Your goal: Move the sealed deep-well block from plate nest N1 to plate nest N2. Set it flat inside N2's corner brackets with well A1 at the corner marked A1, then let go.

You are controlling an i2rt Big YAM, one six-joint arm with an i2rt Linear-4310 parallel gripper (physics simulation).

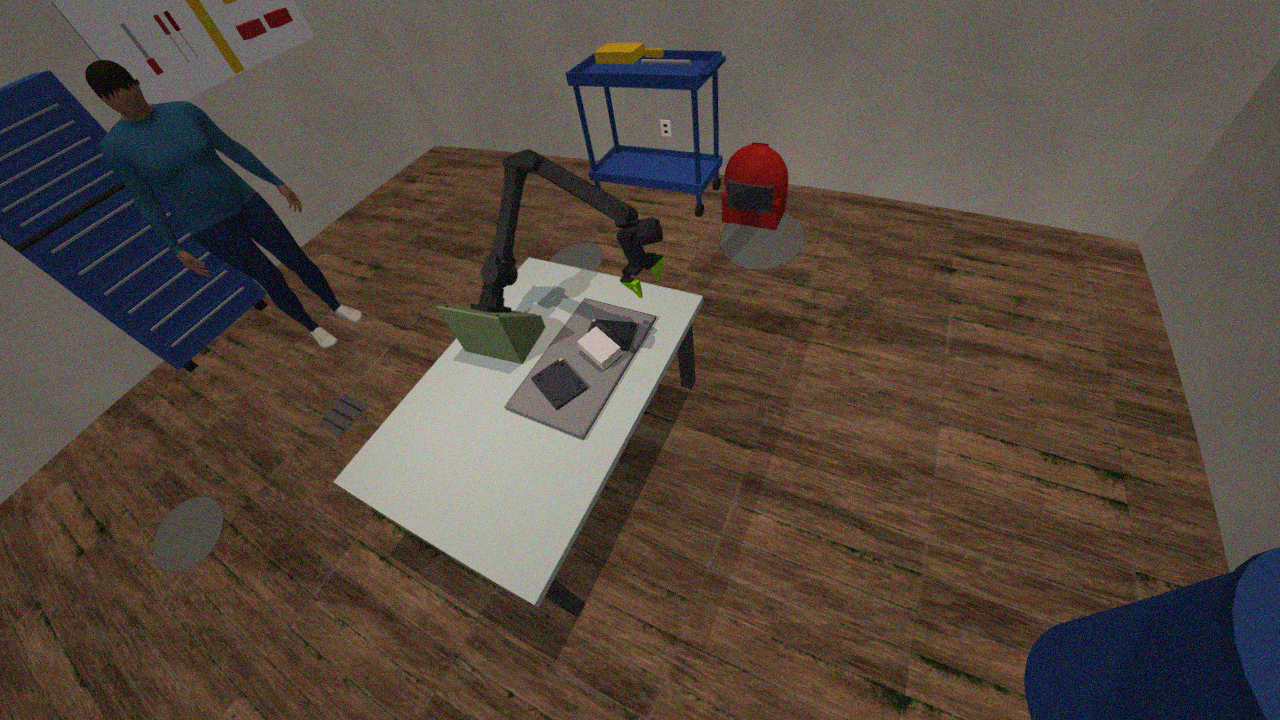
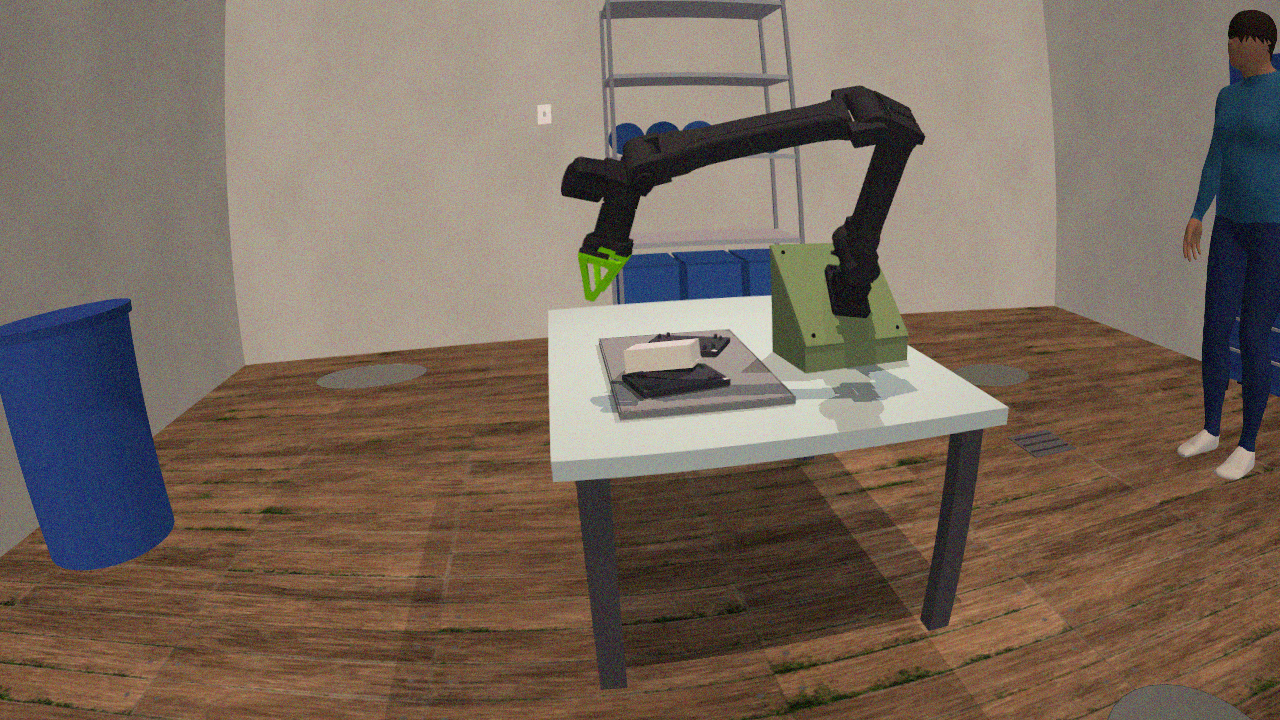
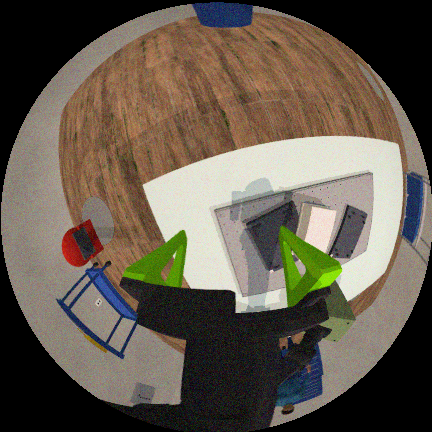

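Seen in the pictures: gripper, fingertip midpoint: [image 1: 650, 288] [image 2: 594, 295] [image 3: 232, 232]; arm's base at its link origin: [image 1: 490, 310] [image 2: 846, 293] [image 3: 317, 328].
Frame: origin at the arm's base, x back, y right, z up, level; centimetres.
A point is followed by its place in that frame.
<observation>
The pale deep-well block [image 1: 598, 345] @[z -7.2, x -39.9, y -4.7 cm] [image 2: 660, 355] @[z -8.1, x -40.4, y -9.4 cm] [image 3: 319, 225] @[z -7.3, x -42.1, y -4.9 cm] rests on the grey perforated board [image 1: 572, 422] @[z -12.3, x -44.9, y 21.5 cm] [image 2: 760, 391] @[z -12.3, x -24.6, y -22.4 cm] [image 3: 229, 240] @[z -12.3, x -41.1, y -26.0 cm] between two dark plate nests, close beside one of them. That closer nest [image 1: 627, 333] @[z -11.1, x -44.2, y -15.7 cm] [image 2: 677, 383] @[z -11.1, x -38.5, y -17.6 cm] [image 3: 270, 235] @[z -11.1, x -40.7, y -16.2 cm] is the one toward the cart's end of the board. The other nest [image 1: 559, 384] @[z -11.2, x -33.8, y 11.6 cm] [image 2: 715, 344] @[z -11.1, x -27.2, y 7.8 cm] [image 3: 350, 232] @[z -11.2, x -33.9, y 10.7 cm] holds no block. I cannot read the N1, N2 or A1 marks, nor tell whether the block lies fully flat. My gripper [image 1: 646, 278] @[z 6.1, x -51.9, y -22.5 cm] [image 2: 591, 293] @[z 6.1, x -51.9, y -22.5 cm] [image 3: 232, 232] @[z 6.1, x -51.9, y -22.5 cm] is open and empty, raised above the table and off to the side of the block.
The green wedge-shaped box [image 1: 490, 334] @[z 0.1, x -7.5, y 9.2 cm] [image 2: 827, 313] @[z -3.2, x -5.9, y -4.2 cm] [image 3: 338, 317] @[z 4.4, x -14.0, y 3.0 cm] stands on the white table [image 1: 465, 465] @[z -13.6, x -21.6, y 47.2 cm] [image 2: 572, 438] @[z -13.6, x -57.1, y -34.6 cm] [image 3: 190, 200] @[z -13.6, x -52.5, y -32.4 cm] beside the arm's base. A blue cart [image 1: 644, 78], a red welding helmet [image 1: 756, 174], a blue bin [image 2: 80, 438] and a person [image 1: 183, 161] stand on the floor around it.
</observation>
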